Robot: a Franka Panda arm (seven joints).
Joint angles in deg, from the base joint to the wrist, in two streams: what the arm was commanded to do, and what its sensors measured. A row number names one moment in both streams.
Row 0, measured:
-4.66 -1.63 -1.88 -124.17 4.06 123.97 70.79
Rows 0 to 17, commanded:
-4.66 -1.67 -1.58 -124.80 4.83 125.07 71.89
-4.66 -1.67 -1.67 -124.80 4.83 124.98 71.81
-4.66 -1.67 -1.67 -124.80 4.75 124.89 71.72
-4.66 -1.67 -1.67 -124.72 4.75 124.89 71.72
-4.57 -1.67 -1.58 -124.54 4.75 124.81 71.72
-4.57 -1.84 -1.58 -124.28 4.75 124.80 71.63
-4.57 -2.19 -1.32 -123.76 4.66 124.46 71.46
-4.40 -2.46 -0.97 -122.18 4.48 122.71 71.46
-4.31 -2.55 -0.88 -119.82 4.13 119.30 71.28
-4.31 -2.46 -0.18 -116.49 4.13 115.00 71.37
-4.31 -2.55 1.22 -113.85 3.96 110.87 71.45
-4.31 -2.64 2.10 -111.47 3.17 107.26 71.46
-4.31 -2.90 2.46 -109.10 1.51 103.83 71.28
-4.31 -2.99 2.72 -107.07 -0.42 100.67 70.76
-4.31 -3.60 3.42 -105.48 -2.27 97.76 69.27
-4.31 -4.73 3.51 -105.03 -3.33 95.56 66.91
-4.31 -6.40 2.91 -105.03 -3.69 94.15 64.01
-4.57 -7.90 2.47 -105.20 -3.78 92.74 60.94
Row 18, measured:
-3.99 -4.60 2.94 -106.33 -1.78 97.77 68.07
